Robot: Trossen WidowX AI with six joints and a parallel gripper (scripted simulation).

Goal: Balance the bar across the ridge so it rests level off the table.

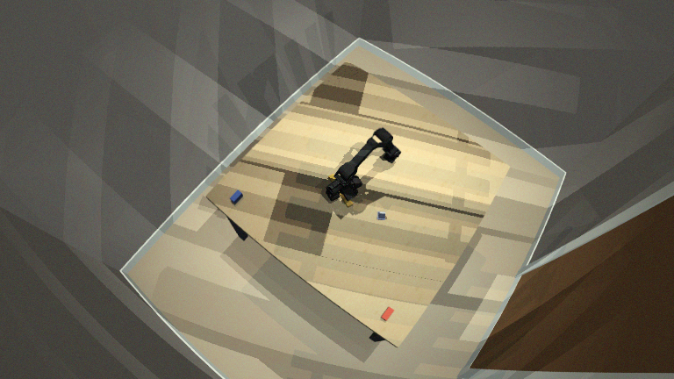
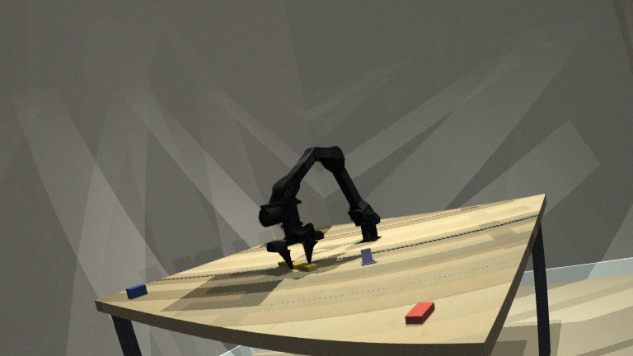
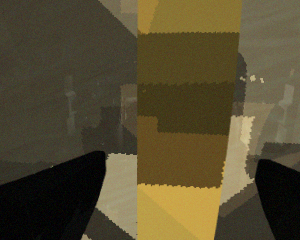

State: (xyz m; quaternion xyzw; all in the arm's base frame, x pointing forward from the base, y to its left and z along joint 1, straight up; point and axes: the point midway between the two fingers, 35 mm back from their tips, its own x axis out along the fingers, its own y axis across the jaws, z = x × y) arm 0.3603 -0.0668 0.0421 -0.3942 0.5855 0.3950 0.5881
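Now: the yellow bar 1 cm behind my gripper tip and 3 cm to the right of it. The rest, counted from my gripper tip: blue block: 38 cm ahead, 43 cm to the right, 1 cm above; then red block: 38 cm ahead, 57 cm to the left.
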